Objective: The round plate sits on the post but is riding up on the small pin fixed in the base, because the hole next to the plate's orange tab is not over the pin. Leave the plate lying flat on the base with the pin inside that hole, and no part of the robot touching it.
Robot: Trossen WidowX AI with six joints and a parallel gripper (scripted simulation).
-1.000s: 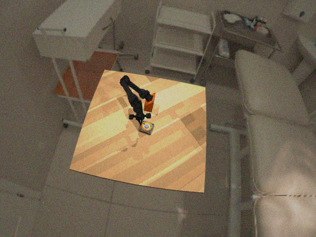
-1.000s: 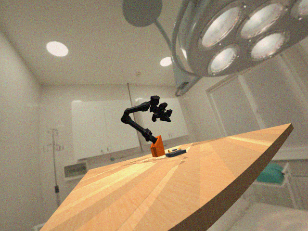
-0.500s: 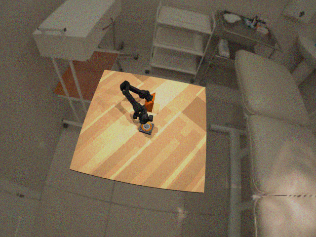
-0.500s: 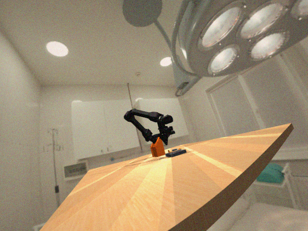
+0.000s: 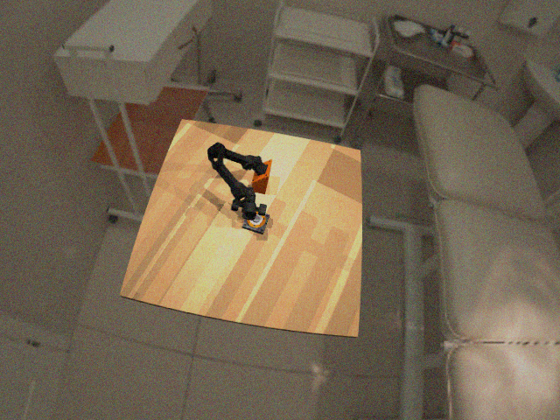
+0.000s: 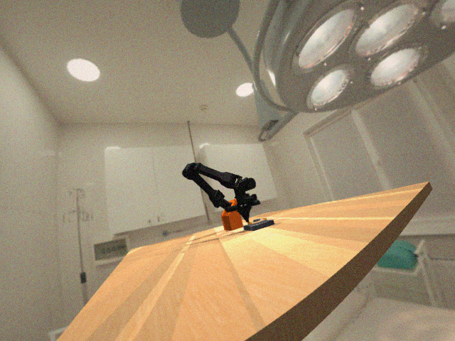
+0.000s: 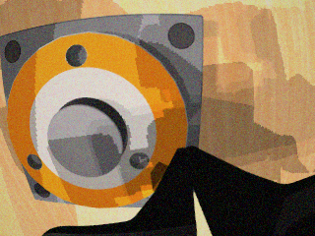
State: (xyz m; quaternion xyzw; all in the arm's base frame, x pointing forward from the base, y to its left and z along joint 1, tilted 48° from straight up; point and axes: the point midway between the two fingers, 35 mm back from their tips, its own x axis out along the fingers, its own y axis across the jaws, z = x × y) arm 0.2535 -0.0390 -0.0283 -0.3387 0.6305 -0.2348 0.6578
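Right now my gripper tip is 50 mm to the right of the grey square base, 20 mm above it and 10 mm short of it.
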